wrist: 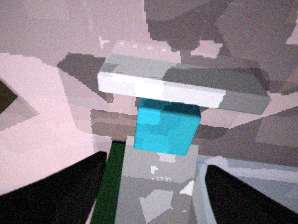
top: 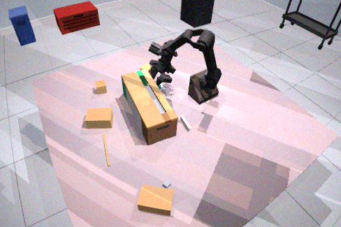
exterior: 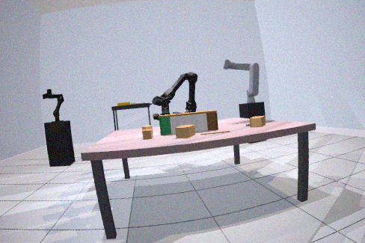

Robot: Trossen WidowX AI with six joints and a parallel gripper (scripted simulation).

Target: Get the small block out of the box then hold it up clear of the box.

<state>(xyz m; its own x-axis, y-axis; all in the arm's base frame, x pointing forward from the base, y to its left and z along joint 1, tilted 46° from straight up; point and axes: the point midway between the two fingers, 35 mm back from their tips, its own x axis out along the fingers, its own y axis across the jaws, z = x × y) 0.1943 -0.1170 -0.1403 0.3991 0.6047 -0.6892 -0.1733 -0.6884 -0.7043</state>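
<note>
My gripper tip is 3 cm above the cyan block and 1 cm past it. Also, from my gripper tip: thin stick 41 cm ahead, 23 cm to the left, 4 cm below; tiny grey cube 52 cm to the left, 27 cm ahead, 4 cm below; tan cube 14 cm to the right, 3 cm behind, 1 cm below.
</note>
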